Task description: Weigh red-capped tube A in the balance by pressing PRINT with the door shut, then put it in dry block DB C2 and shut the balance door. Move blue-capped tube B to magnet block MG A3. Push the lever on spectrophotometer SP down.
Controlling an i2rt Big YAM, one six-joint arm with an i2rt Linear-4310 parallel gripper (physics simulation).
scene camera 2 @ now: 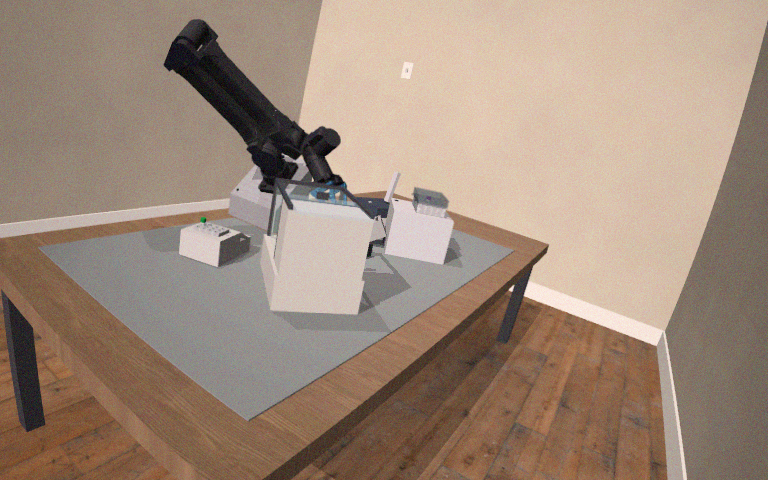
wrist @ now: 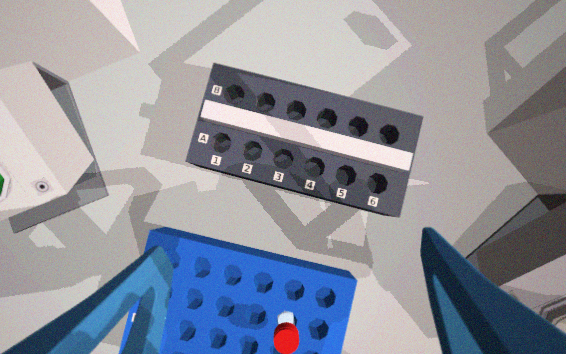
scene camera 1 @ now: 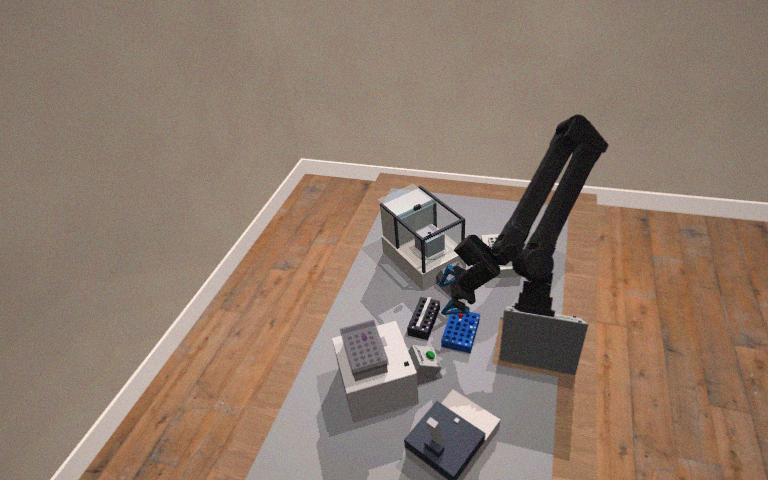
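Note:
The gripper (scene camera 1: pixel 442 296) (wrist: pixel 294 240) is open and empty above the blue rack (scene camera 1: pixel 459 339) (wrist: pixel 250 260). Red-capped tube A (scene camera 1: pixel 461 315) (wrist: pixel 286 340) stands in the rack's second row, fifth column, low between the fingers in the wrist view. Blue-capped tube B (scene camera 1: pixel 471 322) looks upright in the rack in scene view 1; it does not show in the wrist view. Magnet block MG (scene camera 1: pixel 419 333) (wrist: pixel 305 132) is dark with empty wells. The balance (scene camera 1: pixel 403 266) (scene camera 2: pixel 320 260) has a framed glass chamber; its door state is unclear. Spectrophotometer SP (scene camera 1: pixel 470 433) has an upright lever (scene camera 1: pixel 434 433).
A white unit (scene camera 1: pixel 382 396) (scene camera 2: pixel 419 232) carries a grey well block (scene camera 1: pixel 370 356) holding a purple tube. A small box with a green button (scene camera 1: pixel 430 354) stands near the blue rack. A keypad unit (scene camera 2: pixel 198 246) stands near the balance. The arm's grey base box (scene camera 1: pixel 543 342) is beside the mat.

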